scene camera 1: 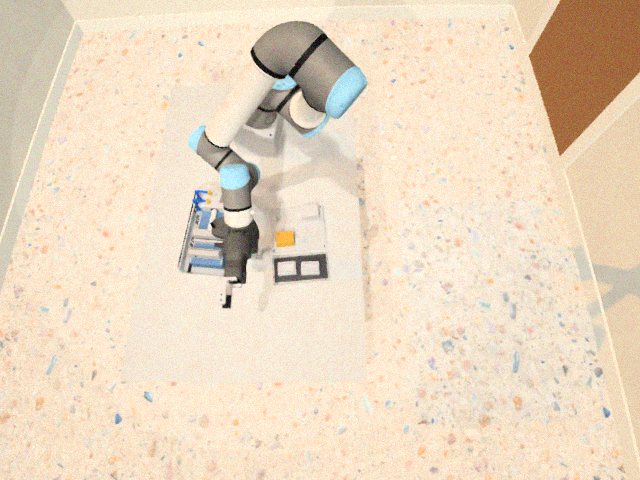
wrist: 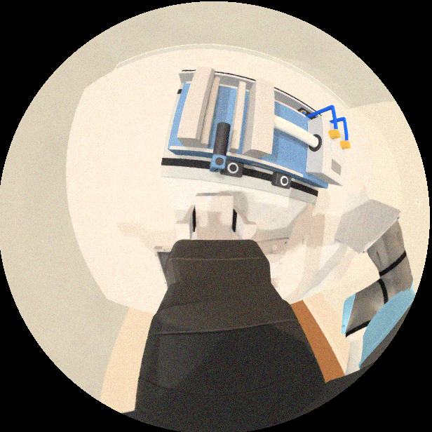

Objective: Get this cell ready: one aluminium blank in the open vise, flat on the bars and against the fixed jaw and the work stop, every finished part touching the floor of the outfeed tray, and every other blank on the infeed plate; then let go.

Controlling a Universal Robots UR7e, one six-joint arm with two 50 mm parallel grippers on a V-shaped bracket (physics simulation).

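Frame: origin at the arm's base, x ahead, y left, z up, level; metres.
Where they show: arm's base, link origin: (scene camera 1: 255,110).
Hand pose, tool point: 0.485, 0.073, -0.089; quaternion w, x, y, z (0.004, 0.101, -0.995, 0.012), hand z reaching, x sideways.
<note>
Each offset is from my tool point to the top centre of the thing, as dx, dy, dz. "spot": to the spot under its first point.
My gripper (wrist: 214,220) is shut on a pale aluminium blank (wrist: 214,212), held apart from the vise on its near side in the wrist view. The scene view does not clearly show this blank. The blue vise {-0.052, -0.139, +0.031} (wrist: 292,145) (scene camera 1: 207,262) is open, with no blank between its fixed jaw (wrist: 196,107) and moving jaw (wrist: 260,117). Two bars (wrist: 211,112) (wrist: 239,116) and the dark work stop (wrist: 221,137) show there. Another pale blank {-0.179, +0.177, -0.025} (scene camera 1: 309,210) is on the infeed plate {-0.122, +0.145, -0.060} (scene camera 1: 311,235). Two finished parts {spot: +0.035, +0.139, -0.042} (scene camera 1: 286,268) {spot: +0.018, +0.217, -0.042} (scene camera 1: 310,267) sit in the dark outfeed tray {spot: +0.063, +0.184, -0.063} (scene camera 1: 298,280).
An orange block {-0.067, +0.113, -0.025} (scene camera 1: 284,238) lies on the infeed plate near the outfeed tray. Blue fittings with orange ends (wrist: 334,133) (scene camera 1: 201,199) rise at the vise's end. The arm and bracket (scene camera 1: 240,245) cover part of the vise in the scene view.
</note>
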